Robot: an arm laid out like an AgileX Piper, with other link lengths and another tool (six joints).
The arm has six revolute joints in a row. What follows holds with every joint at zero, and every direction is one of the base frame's. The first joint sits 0.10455 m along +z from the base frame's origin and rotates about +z. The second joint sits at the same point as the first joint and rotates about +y. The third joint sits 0.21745 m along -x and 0.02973 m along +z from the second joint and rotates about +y. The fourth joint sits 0.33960 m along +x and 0.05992 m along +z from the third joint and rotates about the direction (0.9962, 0, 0.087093). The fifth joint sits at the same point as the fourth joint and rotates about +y. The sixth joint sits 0.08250 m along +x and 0.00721 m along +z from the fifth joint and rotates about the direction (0.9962, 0, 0.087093). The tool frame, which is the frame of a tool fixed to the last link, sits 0.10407 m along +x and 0.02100 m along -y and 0.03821 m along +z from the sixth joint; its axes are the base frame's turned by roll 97.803, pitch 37.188 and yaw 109.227 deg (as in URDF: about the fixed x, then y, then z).
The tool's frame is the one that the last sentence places.
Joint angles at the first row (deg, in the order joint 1, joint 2, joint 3, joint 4, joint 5, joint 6):
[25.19, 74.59, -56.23, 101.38, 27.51, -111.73]
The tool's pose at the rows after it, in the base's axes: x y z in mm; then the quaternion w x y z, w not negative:
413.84, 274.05, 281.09, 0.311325, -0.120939, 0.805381, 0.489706
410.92, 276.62, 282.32, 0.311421, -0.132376, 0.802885, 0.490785
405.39, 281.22, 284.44, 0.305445, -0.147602, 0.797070, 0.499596
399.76, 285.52, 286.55, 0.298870, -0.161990, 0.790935, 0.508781
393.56, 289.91, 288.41, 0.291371, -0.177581, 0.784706, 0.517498
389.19, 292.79, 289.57, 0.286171, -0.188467, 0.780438, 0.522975
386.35, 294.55, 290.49, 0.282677, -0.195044, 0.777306, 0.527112
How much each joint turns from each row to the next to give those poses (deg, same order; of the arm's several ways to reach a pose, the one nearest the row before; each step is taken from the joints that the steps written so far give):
[0.00, 0.00, 0.00, 0.12, -0.01, -1.05]
[-0.01, 0.00, 0.00, 0.00, 1.09, -0.80]
[0.01, 0.00, 0.00, 0.00, 2.22, -0.24]
[-0.01, 0.00, 0.00, 0.00, 2.20, -0.12]
[0.01, 0.00, 0.00, -0.22, 2.33, 0.00]
[-0.01, 0.00, 0.00, -0.20, 1.58, 0.00]
[0.01, 0.00, 0.00, -0.04, 1.04, 0.00]

